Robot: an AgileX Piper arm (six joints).
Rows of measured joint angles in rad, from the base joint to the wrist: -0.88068 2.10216 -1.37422 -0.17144 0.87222 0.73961; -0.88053 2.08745 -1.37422 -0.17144 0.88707 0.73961; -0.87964 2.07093 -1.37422 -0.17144 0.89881 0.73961; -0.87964 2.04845 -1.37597 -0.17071 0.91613 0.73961; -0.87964 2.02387 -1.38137 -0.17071 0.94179 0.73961; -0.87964 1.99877 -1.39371 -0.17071 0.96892 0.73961; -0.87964 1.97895 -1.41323 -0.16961 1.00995 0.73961; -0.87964 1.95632 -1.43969 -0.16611 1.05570 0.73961; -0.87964 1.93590 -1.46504 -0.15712 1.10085 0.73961; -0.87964 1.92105 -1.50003 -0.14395 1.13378 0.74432; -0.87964 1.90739 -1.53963 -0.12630 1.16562 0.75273; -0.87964 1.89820 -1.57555 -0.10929 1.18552 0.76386; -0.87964 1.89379 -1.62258 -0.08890 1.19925 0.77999
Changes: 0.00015 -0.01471 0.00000 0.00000 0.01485 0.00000; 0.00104 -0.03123 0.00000 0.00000 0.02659 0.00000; 0.00104 -0.05371 -0.00175 0.00073 0.04391 0.00000; 0.00104 -0.07829 -0.00715 0.00073 0.06957 0.00000; 0.00104 -0.10339 -0.01949 0.00073 0.09670 0.00000; 0.00104 -0.12321 -0.03901 0.00183 0.13773 0.00000; 0.00104 -0.14584 -0.06547 0.00533 0.18348 0.00000; 0.00104 -0.16626 -0.09082 0.01432 0.22863 0.00000; 0.00104 -0.18111 -0.12581 0.02749 0.26156 0.00471; 0.00104 -0.19477 -0.16541 0.04514 0.29340 0.01312; 0.00104 -0.20396 -0.20133 0.06215 0.31330 0.02425; 0.00104 -0.20837 -0.24836 0.08254 0.32703 0.04038
